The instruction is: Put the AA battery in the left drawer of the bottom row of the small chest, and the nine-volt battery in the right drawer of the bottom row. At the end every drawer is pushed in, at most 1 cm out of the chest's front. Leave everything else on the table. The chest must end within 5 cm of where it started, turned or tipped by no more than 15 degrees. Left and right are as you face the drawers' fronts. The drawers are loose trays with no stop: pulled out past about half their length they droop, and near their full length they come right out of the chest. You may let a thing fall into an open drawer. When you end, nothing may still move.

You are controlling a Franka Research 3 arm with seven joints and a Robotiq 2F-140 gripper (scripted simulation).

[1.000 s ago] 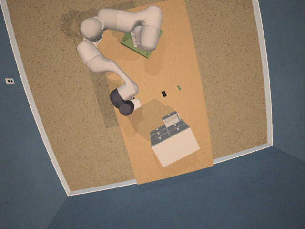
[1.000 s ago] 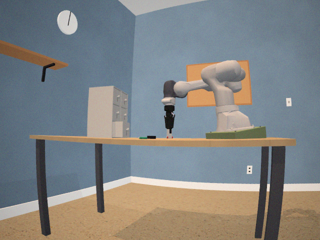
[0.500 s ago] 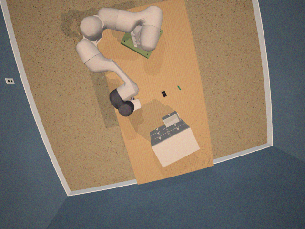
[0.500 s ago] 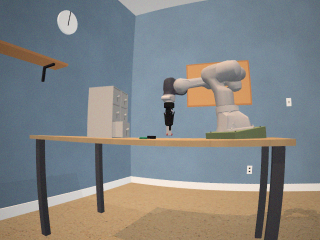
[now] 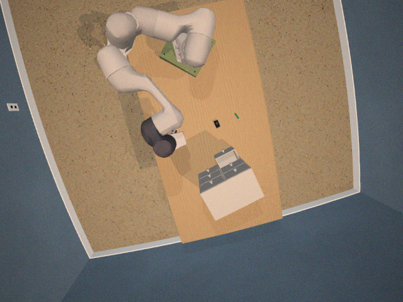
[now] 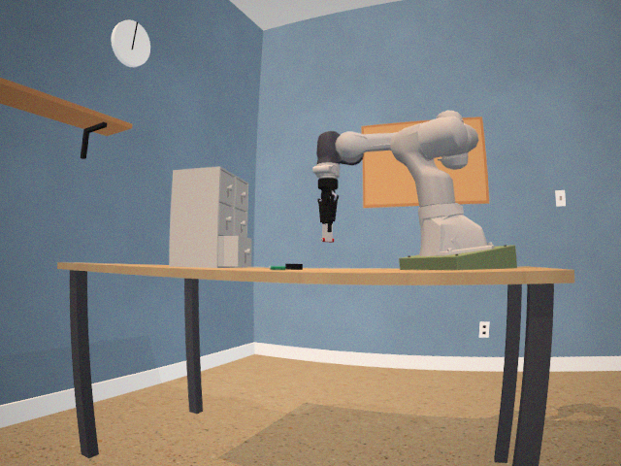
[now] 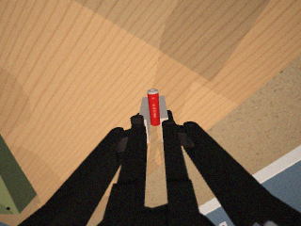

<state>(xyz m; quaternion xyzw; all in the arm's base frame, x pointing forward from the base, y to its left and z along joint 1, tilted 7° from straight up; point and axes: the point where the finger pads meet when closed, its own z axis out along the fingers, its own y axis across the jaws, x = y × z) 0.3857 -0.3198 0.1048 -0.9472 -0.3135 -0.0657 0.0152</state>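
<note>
My gripper is now 60 mm short of the black nine-volt battery, 280 mm to the right of it and 120 mm above it. Round my hand: red AA battery 30 mm below; green AA battery 60 mm ahead, 420 mm to the left, 130 mm below.
</note>
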